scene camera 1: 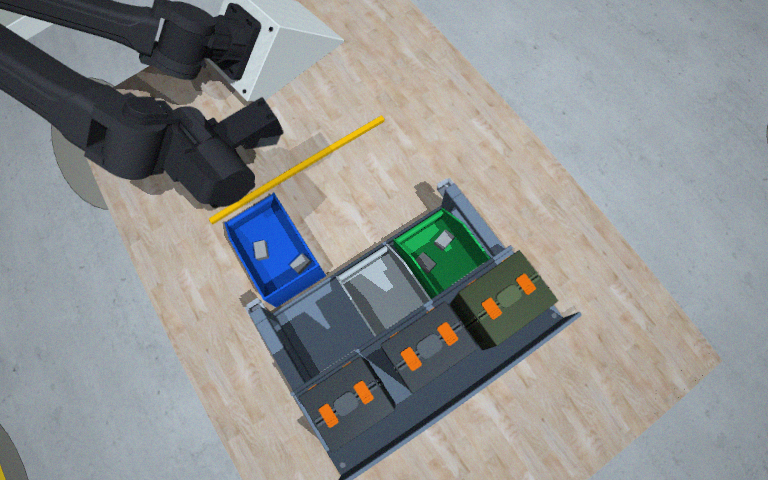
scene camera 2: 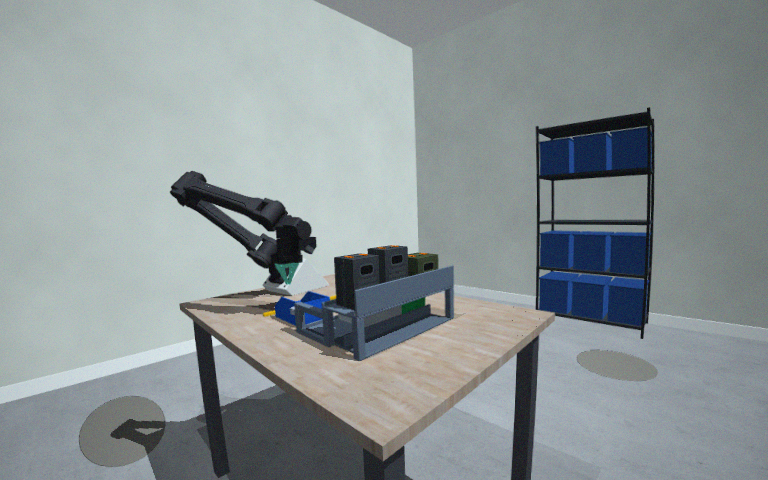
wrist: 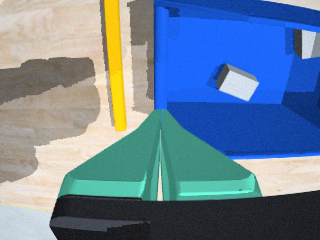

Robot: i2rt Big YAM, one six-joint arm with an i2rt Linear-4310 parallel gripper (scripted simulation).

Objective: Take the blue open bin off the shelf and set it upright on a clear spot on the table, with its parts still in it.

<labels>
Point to a grey part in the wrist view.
At 236, 82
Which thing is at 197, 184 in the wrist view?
My gripper.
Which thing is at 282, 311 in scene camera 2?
A blue open bin.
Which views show the blue open bin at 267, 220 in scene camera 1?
Scene camera 1, scene camera 2 and the wrist view: all of them.
</labels>
